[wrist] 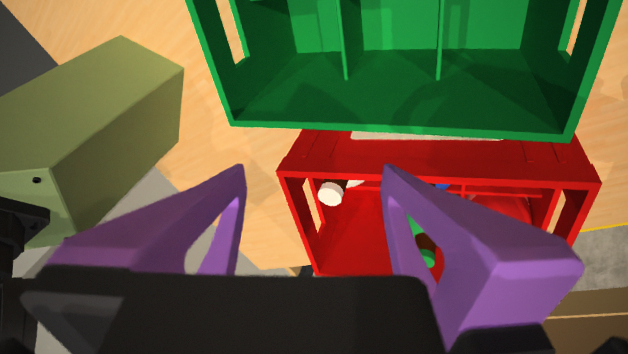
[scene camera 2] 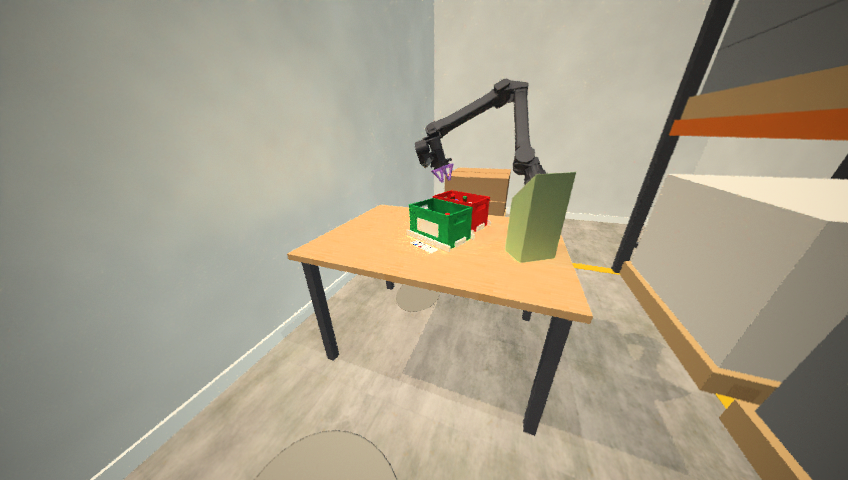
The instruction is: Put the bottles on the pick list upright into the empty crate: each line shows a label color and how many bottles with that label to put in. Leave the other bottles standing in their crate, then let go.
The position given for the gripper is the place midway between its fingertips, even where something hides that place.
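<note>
The wrist view takes in the gripper (wrist: 313, 176) along with a white bottle (wrist: 331, 191) and a red bottle (wrist: 517, 207).
</note>
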